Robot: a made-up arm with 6 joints. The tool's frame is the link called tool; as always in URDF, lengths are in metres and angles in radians.
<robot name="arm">
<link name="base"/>
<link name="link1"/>
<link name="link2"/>
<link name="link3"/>
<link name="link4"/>
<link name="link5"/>
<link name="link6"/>
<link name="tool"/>
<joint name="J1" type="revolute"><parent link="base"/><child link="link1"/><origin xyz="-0.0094 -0.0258 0.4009" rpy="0 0 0"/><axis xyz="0 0 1"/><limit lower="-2.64" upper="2.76"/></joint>
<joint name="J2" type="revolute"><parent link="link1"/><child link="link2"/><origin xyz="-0.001 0.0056 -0.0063" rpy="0 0 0"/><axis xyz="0 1 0"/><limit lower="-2.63" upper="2.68"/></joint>
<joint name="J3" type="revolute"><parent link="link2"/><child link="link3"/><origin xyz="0.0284 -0.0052 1.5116" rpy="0 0 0"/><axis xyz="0 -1 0"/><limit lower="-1.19" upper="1.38"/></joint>
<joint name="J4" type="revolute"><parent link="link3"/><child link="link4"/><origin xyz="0.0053 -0.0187 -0.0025" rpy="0 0 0"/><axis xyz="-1 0 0"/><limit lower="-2.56" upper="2.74"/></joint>
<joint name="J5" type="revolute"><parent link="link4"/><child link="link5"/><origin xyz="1.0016 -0.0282 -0.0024" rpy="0 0 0"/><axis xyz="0 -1 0"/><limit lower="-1.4" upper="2.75"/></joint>
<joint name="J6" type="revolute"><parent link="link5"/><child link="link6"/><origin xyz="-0.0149 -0.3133 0.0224" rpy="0 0 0"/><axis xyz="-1 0 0"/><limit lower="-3.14" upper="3.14"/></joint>
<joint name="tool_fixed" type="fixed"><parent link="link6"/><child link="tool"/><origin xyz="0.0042 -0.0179 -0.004" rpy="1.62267 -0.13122 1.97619"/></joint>
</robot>
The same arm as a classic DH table. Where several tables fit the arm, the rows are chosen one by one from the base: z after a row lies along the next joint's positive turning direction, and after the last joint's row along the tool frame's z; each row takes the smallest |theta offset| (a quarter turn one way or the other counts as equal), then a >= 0, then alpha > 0; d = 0 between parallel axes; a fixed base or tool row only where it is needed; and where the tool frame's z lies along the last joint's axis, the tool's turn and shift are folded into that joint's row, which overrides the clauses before.
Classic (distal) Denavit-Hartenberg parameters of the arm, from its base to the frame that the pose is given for. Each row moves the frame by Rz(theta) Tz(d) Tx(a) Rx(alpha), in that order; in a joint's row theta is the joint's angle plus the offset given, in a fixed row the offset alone. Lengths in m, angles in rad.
base (fixed): a -0.0275  alpha 0.0000  d 0.0000  theta offset 1.2214
J1: a -0.0010  alpha -1.5708  d 0.3946  theta offset -1.2214
J2: a 1.5119  alpha 3.1416  d 0.0000  theta offset -1.5520
J3: a -0.0025  alpha -1.5708  d 0.0183  theta offset 0.0188
J4: a -0.0024  alpha 1.5708  d -1.0069  theta offset 0.0000
J5: a 0.0224  alpha -1.5708  d 0.3415  theta offset 0.0000
J6: a -0.0062  alpha -2.7264  d -0.0284  theta offset 0.1278
tool (fixed): a 0.0000  alpha 0.0000  d -0.0428  theta offset -1.3224
Joint limits (rad, base to tool): -2.6400..2.7600 -2.6300..2.6800 -1.1900..1.3800 -2.5600..2.7400 -1.4000..2.7500 -3.1400..3.1400

